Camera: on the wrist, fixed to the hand. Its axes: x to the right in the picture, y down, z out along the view.
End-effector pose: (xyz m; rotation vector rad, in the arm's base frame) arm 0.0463 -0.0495 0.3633 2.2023 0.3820 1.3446
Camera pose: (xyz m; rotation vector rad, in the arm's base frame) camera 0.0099 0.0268 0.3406 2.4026 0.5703 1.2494
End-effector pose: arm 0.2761 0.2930 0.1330 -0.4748 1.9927 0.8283
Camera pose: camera 0.2921 0.2081 0.1194 -0.3497 1.9739 0.5815
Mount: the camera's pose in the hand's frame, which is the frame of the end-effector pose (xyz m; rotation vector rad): 0.0039 -0.0744 -0.0459 0.2230 -0.0718 -0.0402
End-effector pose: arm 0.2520 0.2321 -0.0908 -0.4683 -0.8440 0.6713
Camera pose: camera 0.3168 0.1773 -0.0695 -0.2269 -0.8327 0.7390
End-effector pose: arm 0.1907 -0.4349 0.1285 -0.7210 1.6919 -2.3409
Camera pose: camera 0.1764 -0.3719 0.1875 -0.7920 1.3714 -2.4472
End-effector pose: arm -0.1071 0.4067 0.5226 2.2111 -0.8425 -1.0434
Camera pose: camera -0.0455 0.4620 0.4943 2.3956 -0.9921 -1.0999
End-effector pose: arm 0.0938 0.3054 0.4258 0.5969 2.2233 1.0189
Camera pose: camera 0.0487 0.2397 0.3896 0.6714 2.2919 0.7230
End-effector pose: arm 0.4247 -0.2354 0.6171 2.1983 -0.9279 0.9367
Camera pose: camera 0.4667 -0.1598 0.6305 2.4428 -0.8428 0.9891
